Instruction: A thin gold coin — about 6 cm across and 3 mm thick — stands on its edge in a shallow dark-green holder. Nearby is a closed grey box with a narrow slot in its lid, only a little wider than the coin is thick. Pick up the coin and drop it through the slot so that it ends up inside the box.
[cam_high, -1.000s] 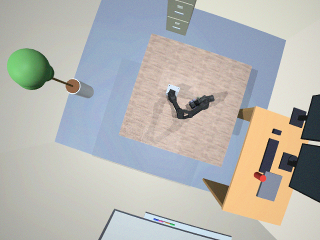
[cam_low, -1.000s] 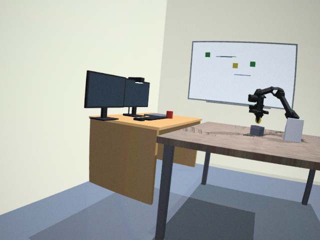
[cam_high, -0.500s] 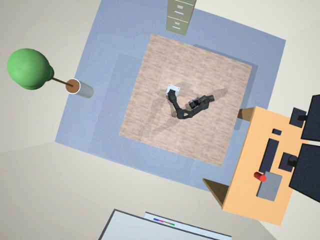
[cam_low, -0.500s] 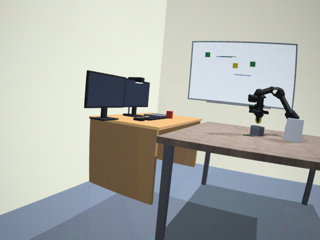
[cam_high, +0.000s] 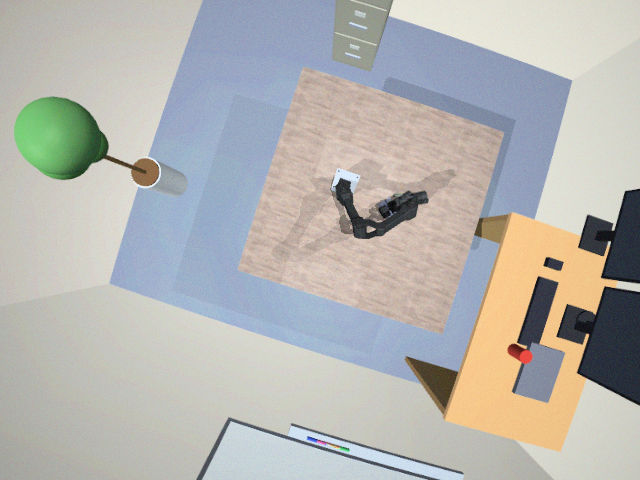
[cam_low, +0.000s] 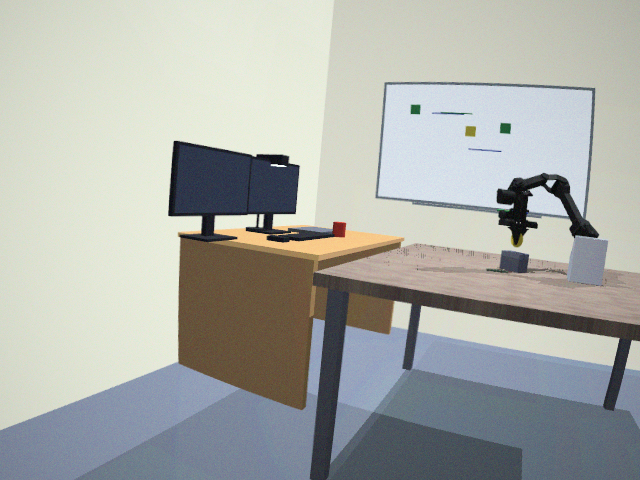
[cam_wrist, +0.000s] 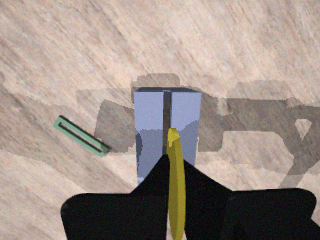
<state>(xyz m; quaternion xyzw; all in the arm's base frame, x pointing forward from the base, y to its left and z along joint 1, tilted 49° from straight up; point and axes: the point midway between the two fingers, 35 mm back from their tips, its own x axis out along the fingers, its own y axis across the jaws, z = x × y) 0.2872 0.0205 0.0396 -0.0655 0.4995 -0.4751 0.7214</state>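
My gripper tip is 20 mm below the gold coin.
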